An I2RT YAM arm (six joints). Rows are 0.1 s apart.
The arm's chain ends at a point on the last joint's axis. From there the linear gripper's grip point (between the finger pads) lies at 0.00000 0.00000 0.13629 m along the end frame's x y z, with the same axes.
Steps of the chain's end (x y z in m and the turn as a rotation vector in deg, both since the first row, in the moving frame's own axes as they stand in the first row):
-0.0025 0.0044 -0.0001 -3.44 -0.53 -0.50
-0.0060 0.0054 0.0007 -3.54 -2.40 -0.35
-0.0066 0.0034 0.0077 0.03 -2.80 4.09
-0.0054 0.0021 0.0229 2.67 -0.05 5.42
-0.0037 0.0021 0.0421 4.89 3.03 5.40
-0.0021 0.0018 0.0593 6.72 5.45 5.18
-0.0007 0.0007 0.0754 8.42 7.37 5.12
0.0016 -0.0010 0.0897 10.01 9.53 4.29
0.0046 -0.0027 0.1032 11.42 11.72 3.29
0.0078 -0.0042 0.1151 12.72 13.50 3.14
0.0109 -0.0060 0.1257 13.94 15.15 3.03
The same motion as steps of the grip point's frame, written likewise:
-0.0037 0.0126 -0.0004 -3.44 -0.53 -0.50
-0.0117 0.0138 0.0003 -3.54 -2.40 -0.35
-0.0132 0.0031 0.0075 0.03 -2.80 4.09
-0.0052 -0.0042 0.0228 2.67 -0.05 5.42
0.0040 -0.0092 0.0414 4.89 3.03 5.40
0.0115 -0.0135 0.0578 6.72 5.45 5.18
0.0176 -0.0184 0.0728 8.42 7.37 5.12
0.0249 -0.0237 0.0858 10.01 9.53 4.29
0.0329 -0.0287 0.0977 11.42 11.72 3.29
0.0402 -0.0330 0.1080 12.72 13.50 3.14
0.0470 -0.0375 0.1170 13.94 15.15 3.03

